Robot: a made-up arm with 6 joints.
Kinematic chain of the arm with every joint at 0, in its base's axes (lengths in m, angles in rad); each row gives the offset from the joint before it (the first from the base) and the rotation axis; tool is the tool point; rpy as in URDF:
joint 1: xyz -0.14 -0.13 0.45 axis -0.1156 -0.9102 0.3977
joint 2: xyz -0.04 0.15 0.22 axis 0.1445 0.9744 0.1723
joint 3: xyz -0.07 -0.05 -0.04 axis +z
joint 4: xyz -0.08 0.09 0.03 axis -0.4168 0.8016 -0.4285
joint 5: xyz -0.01 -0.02 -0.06 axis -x
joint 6: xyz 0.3 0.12 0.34 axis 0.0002 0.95 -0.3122
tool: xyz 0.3 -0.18 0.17 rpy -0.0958 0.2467 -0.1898
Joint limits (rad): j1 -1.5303..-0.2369 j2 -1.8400..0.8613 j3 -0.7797..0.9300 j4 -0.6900..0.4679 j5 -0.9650..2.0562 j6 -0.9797..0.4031
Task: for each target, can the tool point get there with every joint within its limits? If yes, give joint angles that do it. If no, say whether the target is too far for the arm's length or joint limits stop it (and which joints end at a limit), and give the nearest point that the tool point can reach.
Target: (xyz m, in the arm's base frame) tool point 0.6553 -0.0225 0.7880
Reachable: yes | joints -0.6196 0.4781 -0.0372 -0.3706 0.3797 -0.1568
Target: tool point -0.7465 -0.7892 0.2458
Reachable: no: joint limits stop it (at a limit: joint 1, joint 2, joint 3, joint 4, joint 5) | nearest point -0.6206 -0.5000 0.4999 | short by 0.405 m
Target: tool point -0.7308 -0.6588 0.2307
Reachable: no: joint limits stop it (at a limit: joint 1, joint 2, joint 3, joint 4, joint 5) | nearest point -0.6475 -0.4568 0.4692 | short by 0.323 m
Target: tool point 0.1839 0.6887 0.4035
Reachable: yes | joints -0.8036 0.1091 0.3399 0.1033 1.7116 -0.4723
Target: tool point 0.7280 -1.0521 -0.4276
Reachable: no: too far | nearest point 0.4674 -0.5938 -0.0124 | short by 0.671 m
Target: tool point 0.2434 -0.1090 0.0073
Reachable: yes | joints -1.0938 0.6206 -0.4313 0.1283 0.8784 0.2841
